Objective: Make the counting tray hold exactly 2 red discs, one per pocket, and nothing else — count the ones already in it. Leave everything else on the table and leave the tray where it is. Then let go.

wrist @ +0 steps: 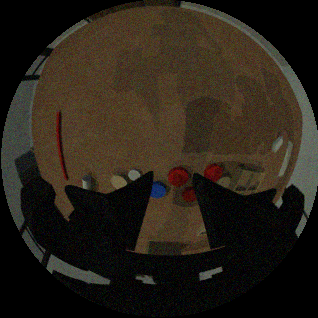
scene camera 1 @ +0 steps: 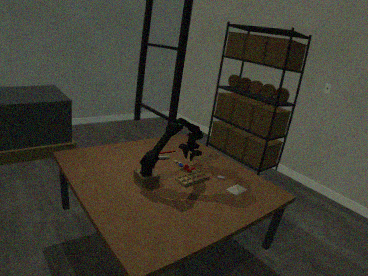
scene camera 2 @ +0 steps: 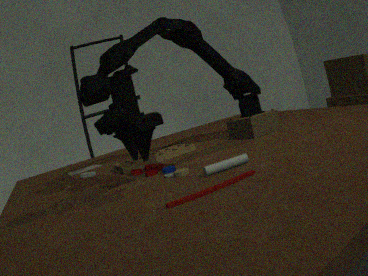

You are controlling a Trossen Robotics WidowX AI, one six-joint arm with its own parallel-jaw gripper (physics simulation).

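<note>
My gripper (scene camera 1: 189,157) (scene camera 2: 140,159) (wrist: 172,175) is part open and empty, fingers pointing down above the loose discs. In the wrist view a red disc (wrist: 178,177) shows between the fingertips, a second red disc (wrist: 213,172) right of them, and a third red disc (wrist: 190,194) partly behind the right finger. A blue disc (wrist: 158,190) (scene camera 2: 169,169) (scene camera 1: 180,164) lies by the left fingertip. The tan pocketed counting tray (scene camera 1: 195,183) (scene camera 2: 175,151) (wrist: 248,179) is partly hidden by the right finger in the wrist view; no red shows in its visible pockets.
A cream disc (wrist: 118,181) and a small white disc (wrist: 134,175) lie left; another cream disc (wrist: 225,182) lies near the tray. A white cylinder (wrist: 87,182) (scene camera 2: 226,164) and red rod (wrist: 60,145) (scene camera 2: 212,189) lie beyond. A white block (wrist: 277,144) and pale sheet (scene camera 1: 236,189) lie past the tray.
</note>
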